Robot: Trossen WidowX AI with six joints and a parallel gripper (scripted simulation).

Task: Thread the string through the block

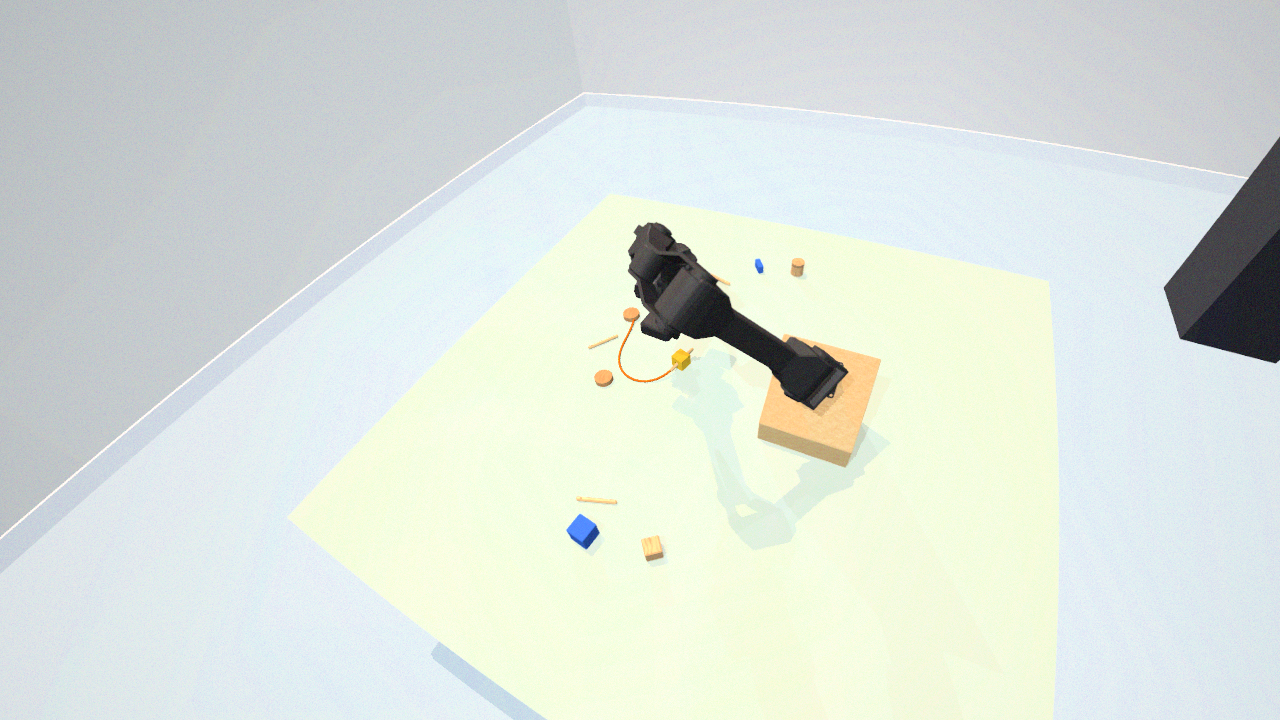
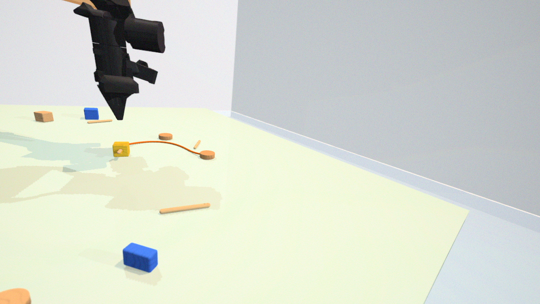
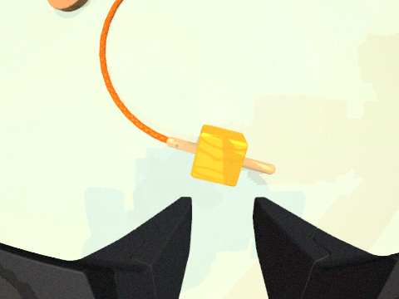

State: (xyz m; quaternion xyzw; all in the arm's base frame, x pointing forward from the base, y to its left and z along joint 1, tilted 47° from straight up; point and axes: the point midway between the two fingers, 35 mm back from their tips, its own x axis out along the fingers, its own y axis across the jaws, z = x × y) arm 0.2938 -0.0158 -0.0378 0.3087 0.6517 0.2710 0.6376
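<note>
Right now the yellow block is 8 cm below my gripper tip. The rest, counted from my gripper tip: wooden cube: 40 cm to the left, 14 cm behind, 8 cm below; then thin wooden stick: 8 cm below, 1 cm to the left; then blue block: 38 cm to the right, 8 cm below, 5 cm behind.
</note>
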